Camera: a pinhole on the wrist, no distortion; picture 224 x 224 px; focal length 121.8 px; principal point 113.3 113.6 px. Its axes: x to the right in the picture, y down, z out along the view. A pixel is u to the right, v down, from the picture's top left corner.
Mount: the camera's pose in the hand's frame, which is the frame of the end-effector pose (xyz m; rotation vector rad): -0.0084 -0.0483 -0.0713 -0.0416 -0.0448 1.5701
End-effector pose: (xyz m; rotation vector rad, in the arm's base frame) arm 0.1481 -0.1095 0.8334 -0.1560 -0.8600 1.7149
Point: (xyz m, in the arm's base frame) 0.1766 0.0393 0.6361
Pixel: behind the camera
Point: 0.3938 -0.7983 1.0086
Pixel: outside the picture
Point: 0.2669 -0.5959 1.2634
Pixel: 54.9 177.1
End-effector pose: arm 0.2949 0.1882 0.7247 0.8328 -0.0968 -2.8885
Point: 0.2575 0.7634 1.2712
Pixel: 15.6 175.9
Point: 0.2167 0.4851 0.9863
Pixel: 33.5 144.4
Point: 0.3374 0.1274 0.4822
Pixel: behind the camera
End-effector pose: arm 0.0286 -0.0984 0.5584 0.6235 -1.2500 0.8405
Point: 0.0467 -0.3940 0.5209
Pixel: 59.0 142.8
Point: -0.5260 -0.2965 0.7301
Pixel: 196.4 89.3
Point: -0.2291 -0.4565 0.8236
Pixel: 124.5 69.4
